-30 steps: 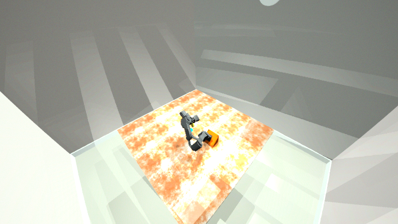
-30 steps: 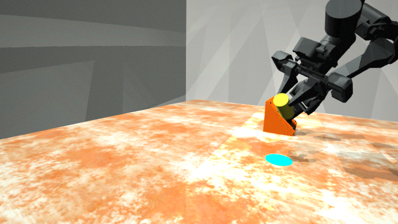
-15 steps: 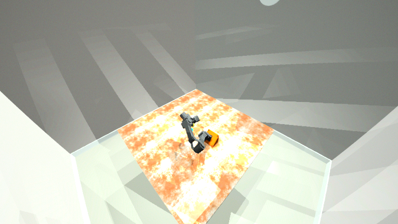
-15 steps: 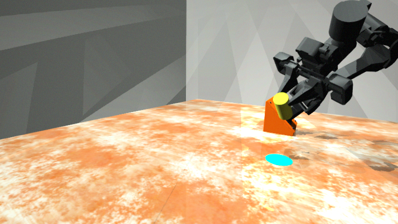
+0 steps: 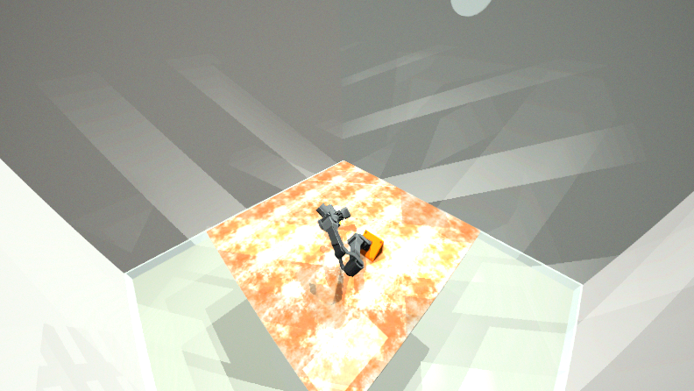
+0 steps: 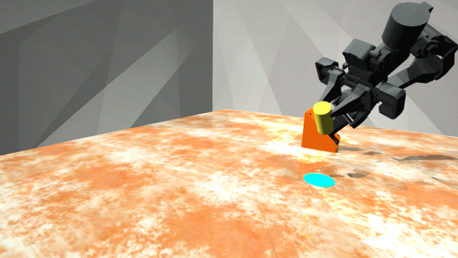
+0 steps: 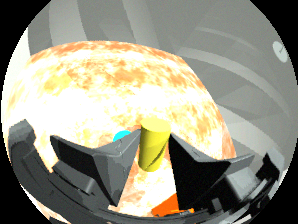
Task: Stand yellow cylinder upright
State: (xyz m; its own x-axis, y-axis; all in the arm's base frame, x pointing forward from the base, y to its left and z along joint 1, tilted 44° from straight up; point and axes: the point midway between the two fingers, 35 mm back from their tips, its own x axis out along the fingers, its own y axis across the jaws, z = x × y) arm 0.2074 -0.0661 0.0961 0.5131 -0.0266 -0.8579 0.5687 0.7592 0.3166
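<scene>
Right now my gripper tip is 20 mm short of the cyan circle, 10 mm to the right of it and 140 mm above it. Also, from my gripper tip: yellow tall cylinder: 10 mm behind, 20 mm below.
</scene>
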